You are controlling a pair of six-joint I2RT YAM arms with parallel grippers.
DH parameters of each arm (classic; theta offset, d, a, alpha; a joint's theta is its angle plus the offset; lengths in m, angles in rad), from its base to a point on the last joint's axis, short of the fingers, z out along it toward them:
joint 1: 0 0.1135 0.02 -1.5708
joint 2: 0 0 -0.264 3.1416
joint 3: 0.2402 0 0.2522 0
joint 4: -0.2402 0 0.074 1.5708
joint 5: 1.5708 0 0 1.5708
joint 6: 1.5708 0.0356 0 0
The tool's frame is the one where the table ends.
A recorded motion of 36 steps. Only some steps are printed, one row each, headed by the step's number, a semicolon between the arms.
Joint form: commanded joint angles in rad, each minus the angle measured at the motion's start. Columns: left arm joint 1, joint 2, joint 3, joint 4, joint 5, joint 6; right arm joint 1, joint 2, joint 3, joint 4, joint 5, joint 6.
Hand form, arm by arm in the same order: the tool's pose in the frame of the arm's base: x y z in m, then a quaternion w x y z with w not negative. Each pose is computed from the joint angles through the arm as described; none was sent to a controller.
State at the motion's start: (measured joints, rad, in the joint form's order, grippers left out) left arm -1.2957 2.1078 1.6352 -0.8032 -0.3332 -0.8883; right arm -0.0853 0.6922 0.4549 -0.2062 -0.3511 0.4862
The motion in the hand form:
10: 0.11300 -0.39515 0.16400 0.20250 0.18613 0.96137 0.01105; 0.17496 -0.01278 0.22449 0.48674 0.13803 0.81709 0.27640
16: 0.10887 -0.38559 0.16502 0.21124 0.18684 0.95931 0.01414; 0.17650 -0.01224 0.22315 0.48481 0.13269 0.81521 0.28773
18: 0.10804 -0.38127 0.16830 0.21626 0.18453 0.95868 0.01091; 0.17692 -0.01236 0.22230 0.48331 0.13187 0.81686 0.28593
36: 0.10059 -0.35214 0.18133 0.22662 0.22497 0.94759 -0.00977; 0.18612 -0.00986 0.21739 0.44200 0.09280 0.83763 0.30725
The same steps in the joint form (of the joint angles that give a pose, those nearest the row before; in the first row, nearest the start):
10: -0.0285 -0.0131 -0.0717 -0.0759 -0.0440 -0.0227; -0.0804 0.0636 -0.0415 0.1154 -0.1233 -0.0106
16: -0.0342 -0.0524 -0.1288 -0.0572 -0.0635 -0.0244; -0.0804 0.0748 -0.0469 0.1372 -0.1482 -0.0043
18: -0.0342 -0.0759 -0.1514 -0.0478 -0.0702 -0.0262; -0.0805 0.0792 -0.0469 0.1357 -0.1470 -0.0098
36: -0.0342 -0.2238 -0.3120 0.0321 -0.0610 0.0725; -0.0735 0.1663 -0.0103 0.0910 -0.2353 -0.0814

